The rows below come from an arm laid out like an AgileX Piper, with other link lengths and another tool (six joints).
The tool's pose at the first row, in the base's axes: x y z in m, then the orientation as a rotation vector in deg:
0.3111 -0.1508 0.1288 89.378 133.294 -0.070
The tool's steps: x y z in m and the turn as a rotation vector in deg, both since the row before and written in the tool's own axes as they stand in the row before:
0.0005 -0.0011 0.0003 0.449 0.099 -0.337
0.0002 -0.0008 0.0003 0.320 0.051 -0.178
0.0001 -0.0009 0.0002 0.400 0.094 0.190
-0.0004 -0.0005 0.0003 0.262 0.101 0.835
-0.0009 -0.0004 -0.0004 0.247 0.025 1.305
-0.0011 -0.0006 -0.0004 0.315 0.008 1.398
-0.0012 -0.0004 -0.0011 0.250 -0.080 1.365
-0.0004 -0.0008 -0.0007 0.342 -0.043 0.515
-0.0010 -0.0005 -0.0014 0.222 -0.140 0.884
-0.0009 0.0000 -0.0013 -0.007 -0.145 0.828
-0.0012 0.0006 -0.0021 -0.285 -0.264 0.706
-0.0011 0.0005 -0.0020 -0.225 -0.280 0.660
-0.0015 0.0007 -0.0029 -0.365 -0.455 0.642
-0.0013 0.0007 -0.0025 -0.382 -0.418 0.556
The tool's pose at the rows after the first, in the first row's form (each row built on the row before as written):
0.3100 -0.1508 0.1282 89.234 133.789 -0.597
0.3093 -0.1510 0.1277 89.195 134.078 -0.974
0.3085 -0.1513 0.1273 89.639 134.138 -1.326
0.3083 -0.1519 0.1270 90.772 133.643 -1.362
0.3081 -0.1528 0.1276 92.411 132.698 -1.332
0.3078 -0.1539 0.1282 94.174 131.669 -1.374
0.3075 -0.1549 0.1295 95.823 130.560 -1.420
0.3067 -0.1554 0.1301 96.560 130.215 -1.731
0.3062 -0.1562 0.1316 97.614 129.438 -1.905
0.3061 -0.1568 0.1331 98.482 128.617 -1.835
0.3065 -0.1573 0.1355 99.019 127.714 -1.581
0.3067 -0.1578 0.1378 99.524 126.859 -1.419
0.3070 -0.1584 0.1411 99.862 125.844 -1.257
0.3073 -0.1589 0.1439 100.105 124.924 -1.066

